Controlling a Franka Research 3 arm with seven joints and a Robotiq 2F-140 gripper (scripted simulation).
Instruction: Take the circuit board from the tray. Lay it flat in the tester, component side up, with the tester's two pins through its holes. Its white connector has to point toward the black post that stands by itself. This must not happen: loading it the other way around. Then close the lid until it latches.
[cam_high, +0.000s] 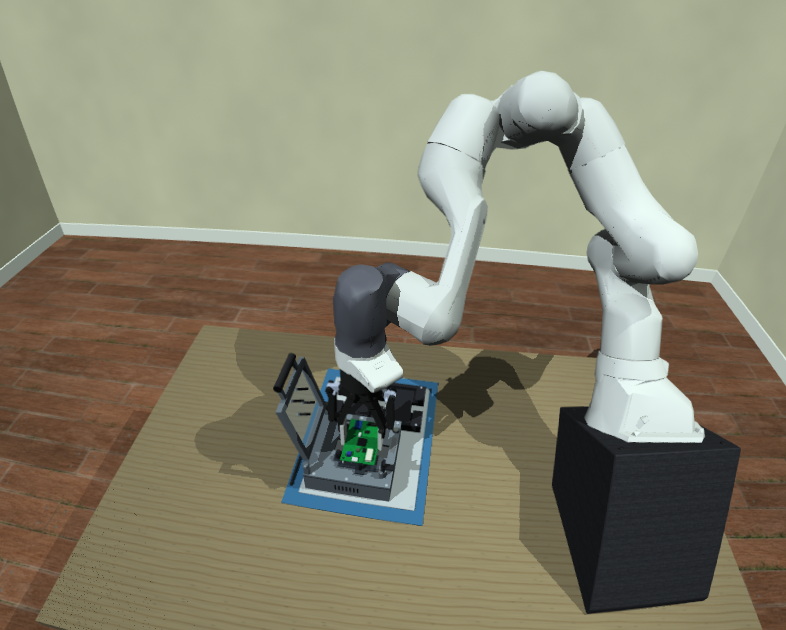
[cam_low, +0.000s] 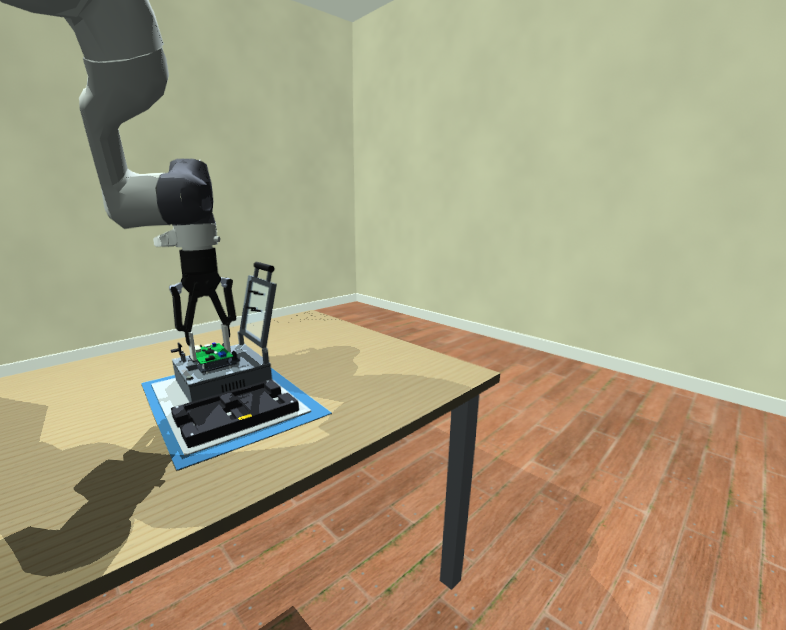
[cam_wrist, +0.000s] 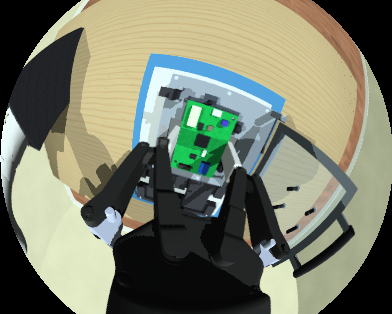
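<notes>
Right now the green circuit board is 20 mm below my hand. From my hand the other things lie so: lid: 120 mm ahead, 80 mm above, 10 mm to the left.
</notes>
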